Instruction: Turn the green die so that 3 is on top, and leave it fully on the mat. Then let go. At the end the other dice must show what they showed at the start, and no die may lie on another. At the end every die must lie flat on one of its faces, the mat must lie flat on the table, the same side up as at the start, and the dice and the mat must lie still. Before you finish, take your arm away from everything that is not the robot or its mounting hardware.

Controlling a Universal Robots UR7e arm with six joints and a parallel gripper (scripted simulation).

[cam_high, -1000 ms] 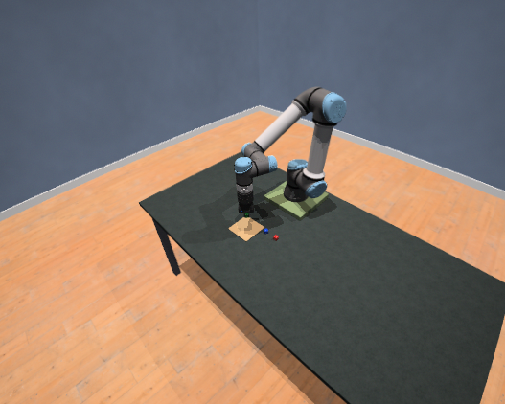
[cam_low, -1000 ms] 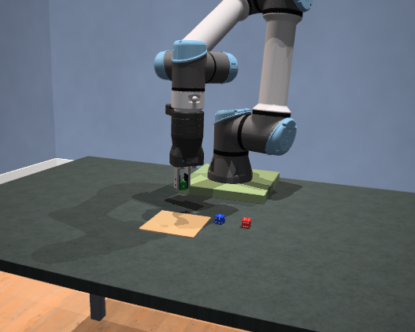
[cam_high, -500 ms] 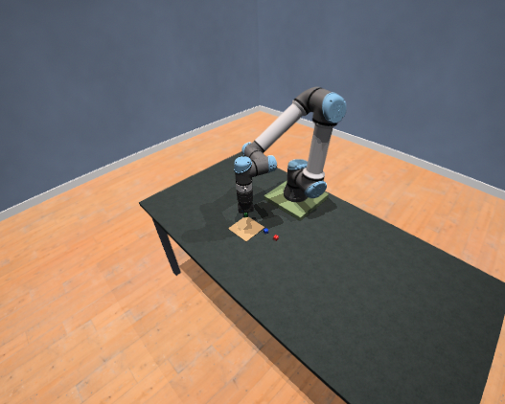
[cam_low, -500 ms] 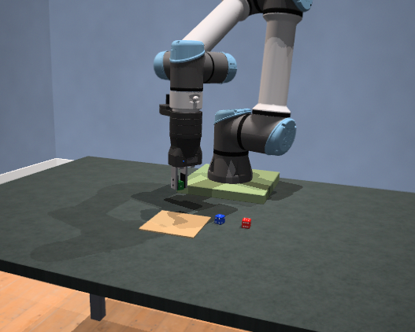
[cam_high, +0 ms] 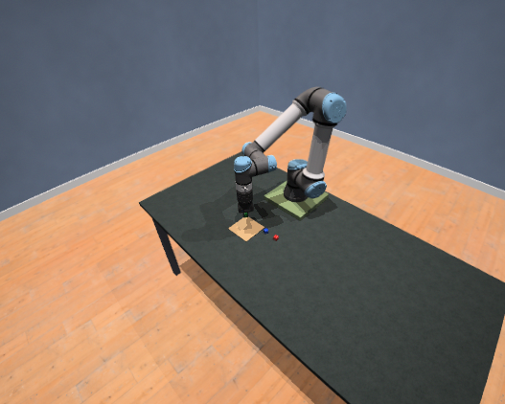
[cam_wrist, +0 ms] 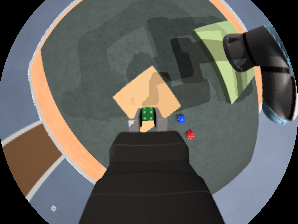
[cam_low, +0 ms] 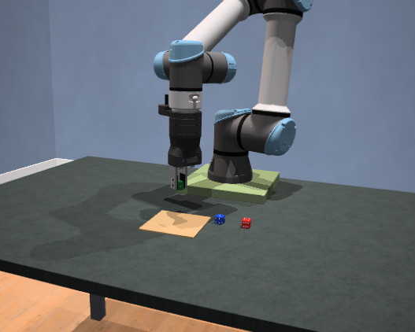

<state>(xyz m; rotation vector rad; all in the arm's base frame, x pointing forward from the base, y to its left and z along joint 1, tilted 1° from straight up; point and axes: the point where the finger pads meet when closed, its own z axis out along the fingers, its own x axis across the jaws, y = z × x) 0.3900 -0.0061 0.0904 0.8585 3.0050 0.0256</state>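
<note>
Right now my hand is 10 mm above the green die. Also, from my hand: red die (160 mm to the left, 100 mm below, 60 mm behind); then tan mat (110 mm below, 10 mm to the right); then blue die (100 mm below, 90 mm to the left, 60 mm behind).
</note>
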